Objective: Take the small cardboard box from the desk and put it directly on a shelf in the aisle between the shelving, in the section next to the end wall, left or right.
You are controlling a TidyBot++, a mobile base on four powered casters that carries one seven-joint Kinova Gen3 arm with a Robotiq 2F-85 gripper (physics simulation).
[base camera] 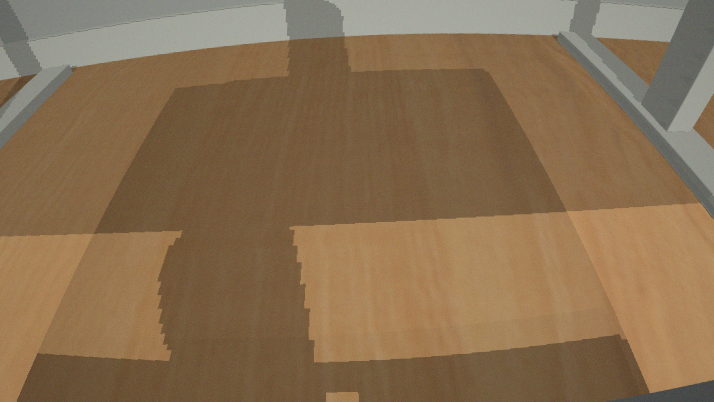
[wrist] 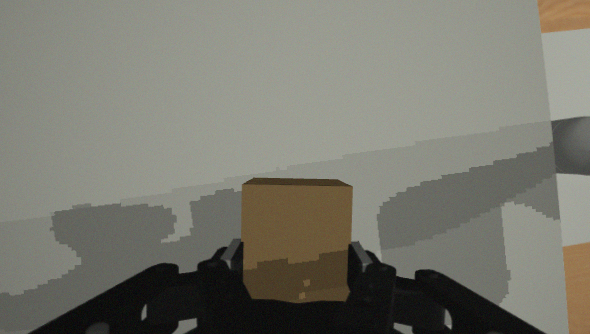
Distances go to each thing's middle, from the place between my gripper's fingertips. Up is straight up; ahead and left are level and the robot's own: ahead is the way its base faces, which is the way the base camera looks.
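Labels:
Small cardboard box (wrist: 296, 232): 2 cm lower than my hand.

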